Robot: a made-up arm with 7 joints. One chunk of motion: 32 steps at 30 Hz.
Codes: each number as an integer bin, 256 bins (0 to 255) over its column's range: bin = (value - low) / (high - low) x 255, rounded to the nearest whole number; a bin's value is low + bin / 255 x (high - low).
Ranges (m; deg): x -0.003..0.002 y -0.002..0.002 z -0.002..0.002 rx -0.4..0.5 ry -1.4..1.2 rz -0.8..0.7
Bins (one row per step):
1: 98 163 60 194 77 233
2: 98 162 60 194 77 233
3: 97 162 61 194 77 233
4: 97 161 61 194 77 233
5: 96 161 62 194 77 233
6: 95 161 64 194 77 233
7: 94 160 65 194 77 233
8: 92 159 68 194 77 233
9: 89 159 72 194 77 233
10: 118 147 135 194 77 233
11: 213 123 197 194 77 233
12: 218 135 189 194 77 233
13: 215 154 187 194 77 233
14: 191 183 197 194 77 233
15: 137 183 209 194 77 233
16: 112 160 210 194 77 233
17: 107 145 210 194 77 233
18: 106 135 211 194 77 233
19: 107 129 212 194 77 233
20: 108 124 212 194 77 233
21: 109 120 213 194 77 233
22: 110 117 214 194 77 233
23: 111 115 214 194 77 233
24: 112 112 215 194 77 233
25: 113 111 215 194 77 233
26: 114 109 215 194 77 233
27: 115 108 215 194 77 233
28: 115 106 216 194 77 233
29: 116 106 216 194 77 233
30: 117 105 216 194 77 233
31: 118 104 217 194 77 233
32: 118 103 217 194 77 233
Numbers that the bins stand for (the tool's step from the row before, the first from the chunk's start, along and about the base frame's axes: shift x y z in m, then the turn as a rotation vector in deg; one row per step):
1: -0.00108 0.00056 -0.00106 0.285 -0.615 0.571
2: -0.00108 0.00054 -0.00106 0.285 -0.615 0.571
3: -0.00110 0.00054 -0.00104 0.285 -0.615 0.571
4: -0.00110 0.00053 -0.00104 0.285 -0.615 0.571
5: -0.00112 0.00053 -0.00103 0.285 -0.615 0.571
6: -0.00114 0.00053 -0.00100 0.285 -0.615 0.571
7: -0.00116 0.00051 -0.00098 0.285 -0.615 0.571
8: -0.00120 0.00049 -0.00093 0.285 -0.615 0.571
9: -0.00125 0.00049 -0.00087 0.285 -0.615 0.571
10: -0.00069 0.00031 0.00012 0.285 -0.615 0.571
11: 0.00118 -0.00007 0.00109 0.285 -0.615 0.571
12: 0.00127 0.00012 0.00096 0.285 -0.615 0.571
13: 0.00122 0.00042 0.00093 0.285 -0.615 0.571
14: 0.00075 0.00087 0.00109 0.285 -0.615 0.571
15: -0.00031 0.00087 0.00128 0.285 -0.615 0.571
16: -0.00080 0.00051 0.00129 0.285 -0.615 0.571
17: -0.00090 0.00027 0.00129 0.285 -0.615 0.571
18: -0.00092 0.00012 0.00131 0.285 -0.615 0.571
19: -0.00090 0.00002 0.00133 0.285 -0.615 0.571
20: -0.00088 -0.00005 0.00133 0.285 -0.615 0.571
21: -0.00086 -0.00012 0.00134 0.285 -0.615 0.571
22: -0.00084 -0.00016 0.00136 0.285 -0.615 0.571
23: -0.00082 -0.00020 0.00136 0.285 -0.615 0.571
24: -0.00080 -0.00024 0.00137 0.285 -0.615 0.571
25: -0.00078 -0.00026 0.00137 0.285 -0.615 0.571
26: -0.00076 -0.00029 0.00137 0.285 -0.615 0.571
27: -0.00075 -0.00031 0.00137 0.285 -0.615 0.571
28: -0.00075 -0.00034 0.00139 0.285 -0.615 0.571
29: -0.00073 -0.00034 0.00139 0.285 -0.615 0.571
30: -0.00071 -0.00035 0.00139 0.285 -0.615 0.571
31: -0.00069 -0.00037 0.00140 0.285 -0.615 0.571
32: -0.00069 -0.00038 0.00140 0.285 -0.615 0.571

